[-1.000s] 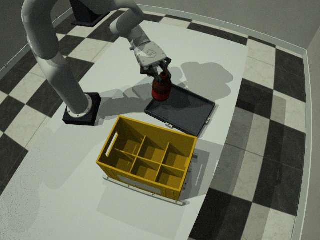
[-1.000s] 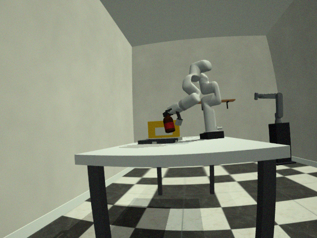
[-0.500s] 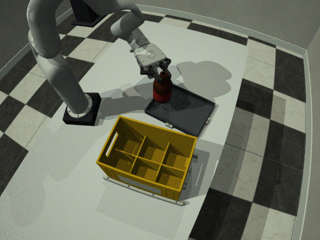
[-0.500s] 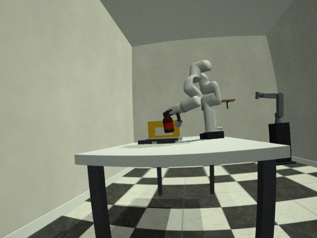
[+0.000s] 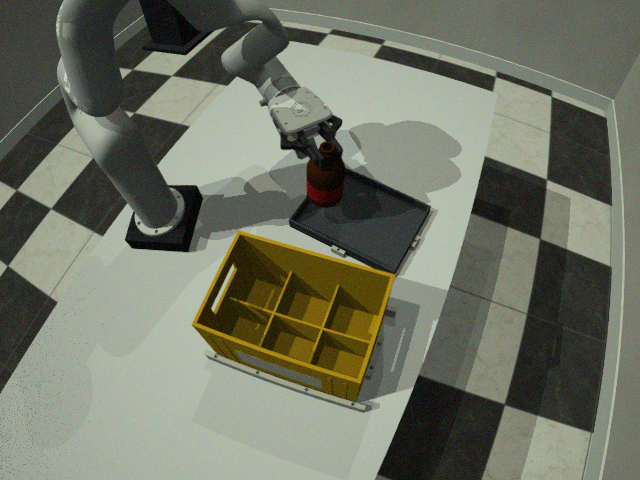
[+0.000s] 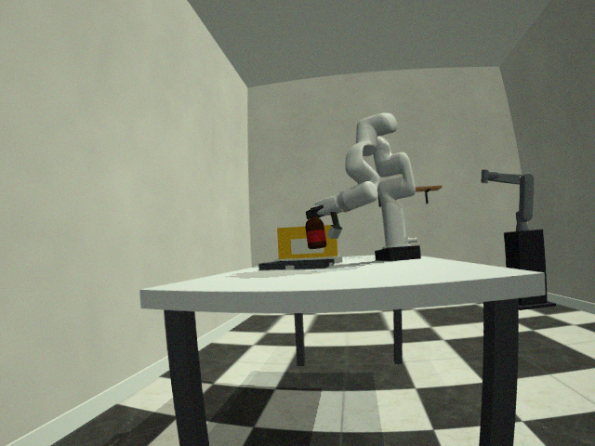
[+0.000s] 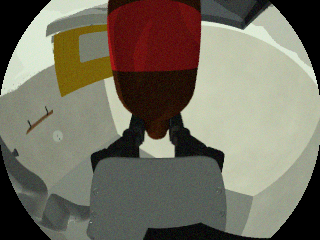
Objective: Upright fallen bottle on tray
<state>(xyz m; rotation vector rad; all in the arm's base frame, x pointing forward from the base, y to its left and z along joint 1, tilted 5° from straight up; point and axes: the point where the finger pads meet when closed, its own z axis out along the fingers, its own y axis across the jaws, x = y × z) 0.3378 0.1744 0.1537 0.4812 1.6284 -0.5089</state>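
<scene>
Right now my hand is 60 mm above the brown bottle. From my hand the other things lie so: dark grey tray 200 mm below, 70 mm ahead, 30 mm to the left; yellow crate 270 mm to the right, 120 mm below, 70 mm ahead.
</scene>
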